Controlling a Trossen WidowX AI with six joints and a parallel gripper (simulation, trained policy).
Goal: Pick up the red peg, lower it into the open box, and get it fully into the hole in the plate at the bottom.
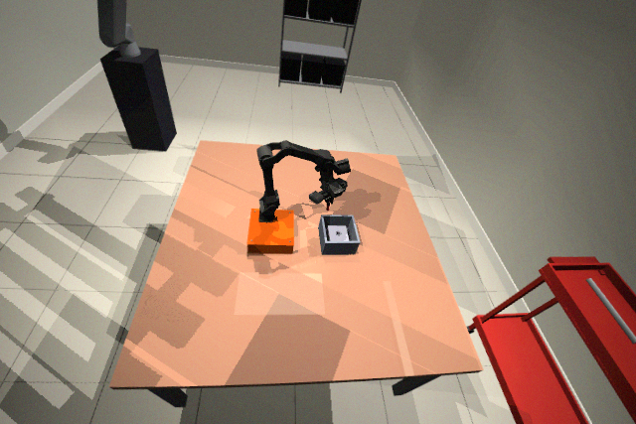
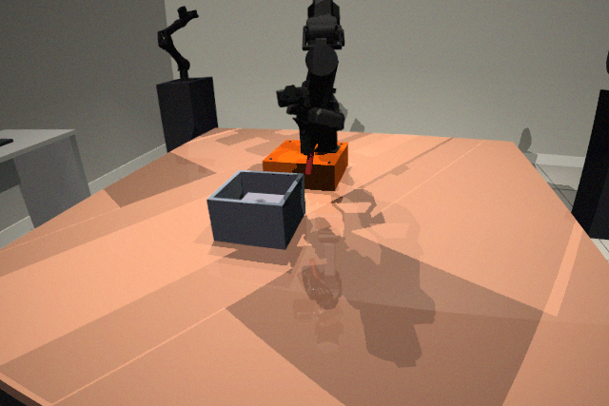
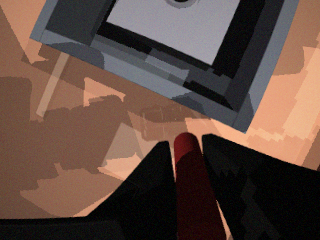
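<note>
Right now the red peg is 1 cm behind my gripper tip and 1 cm to the left of it. The rest, counted from my gripper tip: grey box (5 cm ahead, 9 cm to the right, 13 cm below).
</note>
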